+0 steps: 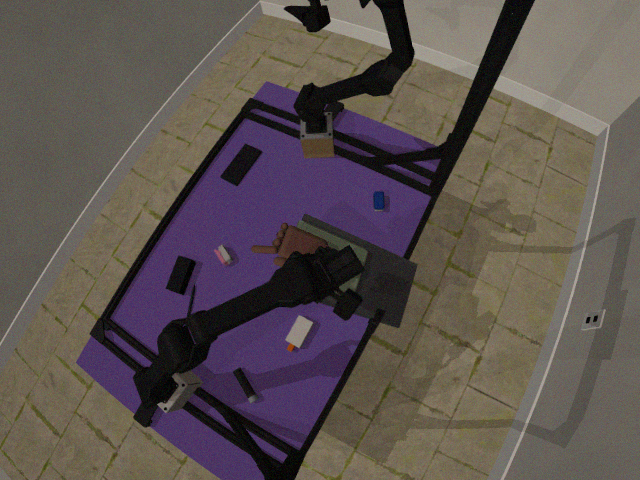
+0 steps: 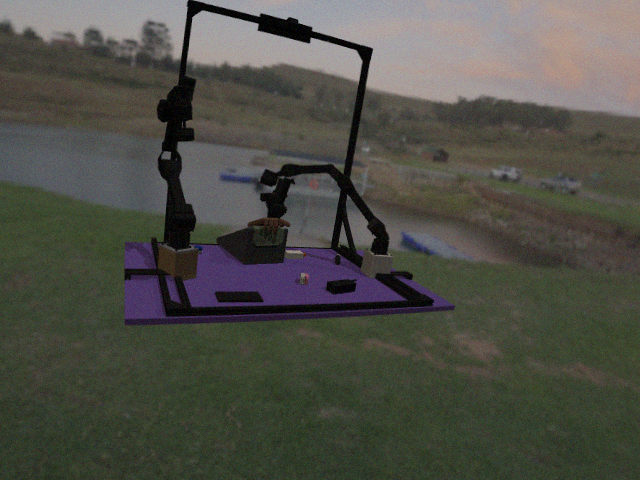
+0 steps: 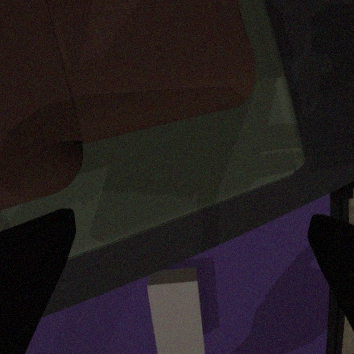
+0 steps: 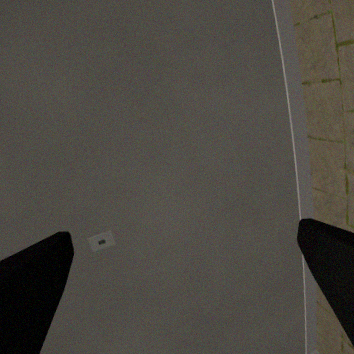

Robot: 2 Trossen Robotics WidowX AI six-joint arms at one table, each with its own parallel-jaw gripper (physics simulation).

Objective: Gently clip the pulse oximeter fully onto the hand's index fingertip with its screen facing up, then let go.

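Where they show: left gripper, fingertip midpoint: [image 3: 194, 223]; right gripper, fingertip midpoint: [image 2: 185, 121] [image 4: 186, 236]; left arm's base at its link origin: [image 1: 163, 386] [image 2: 379, 252]; right arm's base at its link origin: [image 1: 316, 124] [image 2: 178, 246].
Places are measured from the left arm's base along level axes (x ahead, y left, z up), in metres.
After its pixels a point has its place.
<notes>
The brown hand [image 1: 299, 242] {z 0.090, x 0.512, y -0.085 m} [image 2: 268, 222] {z 0.084, x 0.511, y -0.041 m} [image 3: 150, 55] {z 0.058, x 0.527, y -0.177 m} lies on a green pad [image 3: 165, 175] {z 0.023, x 0.485, y -0.180 m} on a dark sloped block [image 1: 387, 284] {z -0.053, x 0.580, y -0.310 m} [image 2: 266, 253] {z -0.056, x 0.497, y -0.061 m}. Its extended finger [image 1: 264, 249] has nothing on it. Two small two-part items could be the pulse oximeter; I cannot tell which: a pink-and-white one [image 1: 223, 254] {z -0.074, x 0.381, y 0.134 m} [image 2: 303, 279] {z -0.083, x 0.391, y 0.165 m} beyond the fingertip, and a blue one with a pale underside [image 1: 378, 200] [image 2: 198, 248]. My left gripper [image 3: 194, 223] {z 0.047, x 0.471, y -0.192 m} is open and empty, above the hand and pad. My right gripper [image 2: 188, 109] {z 0.441, x 0.880, y 0.201 m} [image 4: 186, 236] {z 0.441, x 0.880, y 0.201 m} is open and empty, raised high, away from the objects.
A white box with an orange tip [image 1: 299, 331] {z -0.077, x 0.339, y -0.187 m} [image 2: 294, 254] {z -0.083, x 0.342, y -0.163 m} [image 3: 176, 317] {z -0.077, x 0.343, y -0.186 m} lies beside the block. A dark cylinder [image 1: 245, 385] {z -0.080, x 0.129, y -0.157 m}, a black box [image 1: 180, 274] {z -0.071, x 0.252, y 0.205 m} with a thin rod and a flat black slab [image 1: 241, 164] {z -0.097, x 0.655, y 0.308 m} [image 2: 238, 296] {z -0.097, x 0.659, y 0.318 m} lie on the purple table. Black frame bars edge it.
</notes>
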